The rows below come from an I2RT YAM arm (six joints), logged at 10 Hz.
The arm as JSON. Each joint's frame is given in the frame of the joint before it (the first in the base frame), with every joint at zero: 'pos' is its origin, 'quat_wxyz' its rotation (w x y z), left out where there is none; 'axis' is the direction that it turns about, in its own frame. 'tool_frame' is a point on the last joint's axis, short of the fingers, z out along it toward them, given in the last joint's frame.
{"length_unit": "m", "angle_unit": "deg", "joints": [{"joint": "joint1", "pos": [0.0, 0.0, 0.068], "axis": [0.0, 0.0, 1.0]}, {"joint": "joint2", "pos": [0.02, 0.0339, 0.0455], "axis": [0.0, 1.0, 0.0]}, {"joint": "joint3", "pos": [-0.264, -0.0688, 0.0], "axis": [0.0, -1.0, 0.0]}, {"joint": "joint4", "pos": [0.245, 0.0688, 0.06], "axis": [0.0, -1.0, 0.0]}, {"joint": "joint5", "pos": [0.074, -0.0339, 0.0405], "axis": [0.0, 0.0, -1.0]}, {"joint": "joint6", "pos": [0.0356, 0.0, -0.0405], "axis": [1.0, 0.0, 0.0]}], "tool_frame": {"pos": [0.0, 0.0, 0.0], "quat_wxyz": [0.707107, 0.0, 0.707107, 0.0]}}
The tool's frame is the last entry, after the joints.
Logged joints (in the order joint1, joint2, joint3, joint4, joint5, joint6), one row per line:
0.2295 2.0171 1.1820 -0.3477 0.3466 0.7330
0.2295 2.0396 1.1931 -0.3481 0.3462 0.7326
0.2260 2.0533 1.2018 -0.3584 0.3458 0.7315
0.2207 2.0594 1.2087 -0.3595 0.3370 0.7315
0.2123 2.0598 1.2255 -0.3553 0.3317 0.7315
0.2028 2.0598 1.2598 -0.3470 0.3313 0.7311
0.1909 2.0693 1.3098 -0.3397 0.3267 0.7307
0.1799 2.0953 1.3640 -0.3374 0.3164 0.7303
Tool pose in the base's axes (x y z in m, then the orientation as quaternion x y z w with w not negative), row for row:
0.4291 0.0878 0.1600 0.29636 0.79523 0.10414 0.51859
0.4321 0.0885 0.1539 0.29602 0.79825 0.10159 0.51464
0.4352 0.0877 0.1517 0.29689 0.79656 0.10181 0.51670
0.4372 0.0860 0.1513 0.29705 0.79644 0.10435 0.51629
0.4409 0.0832 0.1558 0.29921 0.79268 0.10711 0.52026
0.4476 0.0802 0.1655 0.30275 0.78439 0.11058 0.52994
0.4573 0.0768 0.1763 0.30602 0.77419 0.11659 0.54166
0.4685 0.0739 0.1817 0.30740 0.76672 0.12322 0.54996
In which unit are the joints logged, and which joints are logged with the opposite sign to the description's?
The joints are logged in radians. Opposite sign: joint4.
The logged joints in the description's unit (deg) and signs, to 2 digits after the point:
13.15 115.57 67.72 19.92 19.86 42.00
13.15 116.86 68.36 19.94 19.84 41.97
12.95 117.65 68.86 20.53 19.81 41.91
12.65 117.99 69.25 20.60 19.31 41.91
12.16 118.02 70.22 20.36 19.01 41.91
11.62 118.02 72.18 19.88 18.98 41.89
10.94 118.56 75.05 19.46 18.72 41.87
10.31 120.05 78.15 19.33 18.13 41.84

